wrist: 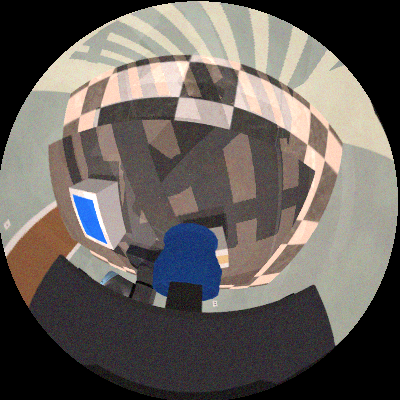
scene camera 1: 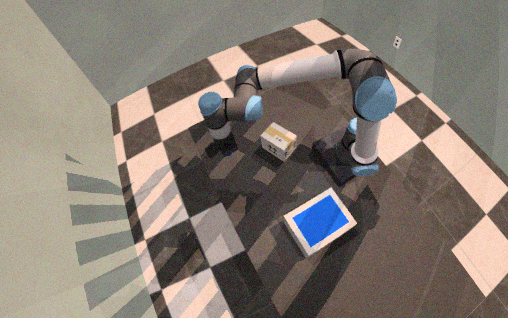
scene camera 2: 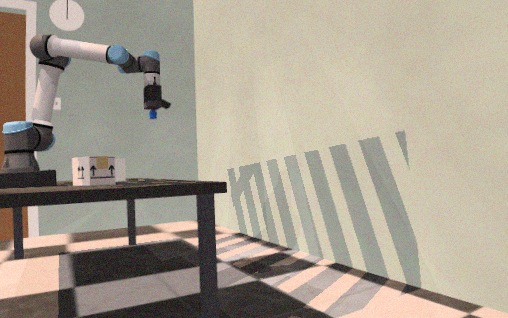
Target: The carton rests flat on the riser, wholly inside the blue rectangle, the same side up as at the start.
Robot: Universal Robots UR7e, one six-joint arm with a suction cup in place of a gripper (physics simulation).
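Frame: origin at the arm's base, x ahead, y left, z up, level; centimetres.
Where they show: end effector, tool point: (wrist: 189,244) (scene camera 2: 153,118); arm's base, origin of the base link: (wrist: 150,272) (scene camera 1: 348,151) (scene camera 2: 20,173).
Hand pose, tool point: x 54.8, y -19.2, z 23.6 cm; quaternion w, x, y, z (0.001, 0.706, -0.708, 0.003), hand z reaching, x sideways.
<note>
Each offset is from my tool point to the top centre of the thing. "spot": to the spot under its first point.
The carton {dx -27.6, dy -6.3, dz -18.1 cm} (scene camera 1: 278,141) (scene camera 2: 94,171) (wrist: 222,245) is a small white box with tan tape and black arrows. It stands flat on the table, its arrows pointing up in the scene camera 2 view. In the wrist view it is partly hidden behind the suction cup. The riser {dx -19.1, dy +40.4, dz -17.6 cm} (scene camera 1: 298,235) (scene camera 2: 120,170) (wrist: 112,210) is a low white block with the blue rectangle {spot: dx -19.2, dy +40.7, dz -17.6 cm} (scene camera 1: 321,220) (wrist: 90,219) on its top; in scene camera 2 it shows partly behind the carton. My suction cup (scene camera 1: 229,153) (scene camera 2: 153,114) (wrist: 189,260) hangs high above the table, apart from the carton, holding nothing.
The dark table (scene camera 2: 210,187) carries the carton, the riser and the arm's black base plate (scene camera 1: 334,161) (scene camera 2: 27,178). The base stands to the right of the carton in scene camera 1. A cream wall (scene camera 1: 45,150) (scene camera 2: 350,75) with striped shadows rises beyond the table.
</note>
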